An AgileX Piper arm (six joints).
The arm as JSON. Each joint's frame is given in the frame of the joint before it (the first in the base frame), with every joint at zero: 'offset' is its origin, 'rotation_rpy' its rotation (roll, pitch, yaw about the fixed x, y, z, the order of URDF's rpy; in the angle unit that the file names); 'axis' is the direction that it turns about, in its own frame. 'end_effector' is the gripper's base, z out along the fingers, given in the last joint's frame.
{
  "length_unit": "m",
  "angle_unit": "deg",
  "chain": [
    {
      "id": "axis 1",
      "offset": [
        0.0,
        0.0,
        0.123
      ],
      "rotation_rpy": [
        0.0,
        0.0,
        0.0
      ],
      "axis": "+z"
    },
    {
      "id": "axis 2",
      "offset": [
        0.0,
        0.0,
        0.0
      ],
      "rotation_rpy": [
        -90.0,
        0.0,
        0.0
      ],
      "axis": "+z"
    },
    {
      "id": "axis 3",
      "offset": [
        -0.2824,
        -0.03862,
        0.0
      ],
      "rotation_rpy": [
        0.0,
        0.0,
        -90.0
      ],
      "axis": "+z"
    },
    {
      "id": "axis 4",
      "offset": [
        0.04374,
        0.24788,
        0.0
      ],
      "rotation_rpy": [
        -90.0,
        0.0,
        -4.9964
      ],
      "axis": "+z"
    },
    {
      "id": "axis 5",
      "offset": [
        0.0,
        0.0,
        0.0
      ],
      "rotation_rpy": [
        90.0,
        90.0,
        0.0
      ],
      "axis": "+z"
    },
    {
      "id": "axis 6",
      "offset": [
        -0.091,
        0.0,
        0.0
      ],
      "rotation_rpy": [
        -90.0,
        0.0,
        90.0
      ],
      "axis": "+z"
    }
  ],
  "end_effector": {
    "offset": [
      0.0,
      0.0,
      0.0
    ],
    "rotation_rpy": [
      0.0,
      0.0,
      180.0
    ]
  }
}
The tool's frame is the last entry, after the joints.
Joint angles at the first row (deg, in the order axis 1, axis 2, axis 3, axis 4, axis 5, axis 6):
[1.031, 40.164, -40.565, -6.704, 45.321, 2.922]
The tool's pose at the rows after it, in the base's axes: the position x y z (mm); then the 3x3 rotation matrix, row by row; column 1 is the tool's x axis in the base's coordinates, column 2 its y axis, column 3 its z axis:
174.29 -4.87 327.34; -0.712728 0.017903 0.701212; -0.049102 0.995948 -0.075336; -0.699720 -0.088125 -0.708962
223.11 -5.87 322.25; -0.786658 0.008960 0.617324; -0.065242 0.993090 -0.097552; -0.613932 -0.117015 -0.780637
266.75 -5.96 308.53; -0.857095 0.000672 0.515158; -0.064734 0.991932 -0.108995; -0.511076 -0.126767 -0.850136
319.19 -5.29 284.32; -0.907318 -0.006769 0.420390; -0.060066 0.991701 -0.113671; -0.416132 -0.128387 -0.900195
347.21 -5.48 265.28; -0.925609 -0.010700 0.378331; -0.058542 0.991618 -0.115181; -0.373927 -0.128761 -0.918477
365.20 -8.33 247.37; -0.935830 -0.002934 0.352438; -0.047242 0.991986 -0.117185; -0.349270 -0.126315 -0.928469
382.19 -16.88 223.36; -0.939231 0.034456 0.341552; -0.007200 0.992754 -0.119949; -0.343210 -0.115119 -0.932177
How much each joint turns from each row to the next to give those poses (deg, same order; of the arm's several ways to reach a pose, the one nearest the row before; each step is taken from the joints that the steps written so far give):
[-0.001, 12.549, -6.876, -0.399, -0.001, -0.002]
[0.002, 12.204, -7.047, -1.492, 1.318, 0.061]
[-0.001, 11.058, -6.820, -0.343, 2.924, -0.002]
[0.000, 12.777, -8.307, 0.000, 1.718, 0.114]
[-0.115, 6.932, -4.297, 0.000, -0.001, 0.000]
[-0.515, 4.755, -2.291, 0.000, -0.916, 0.288]
[-1.374, 4.813, -1.204, 0.000, -3.093, 1.375]

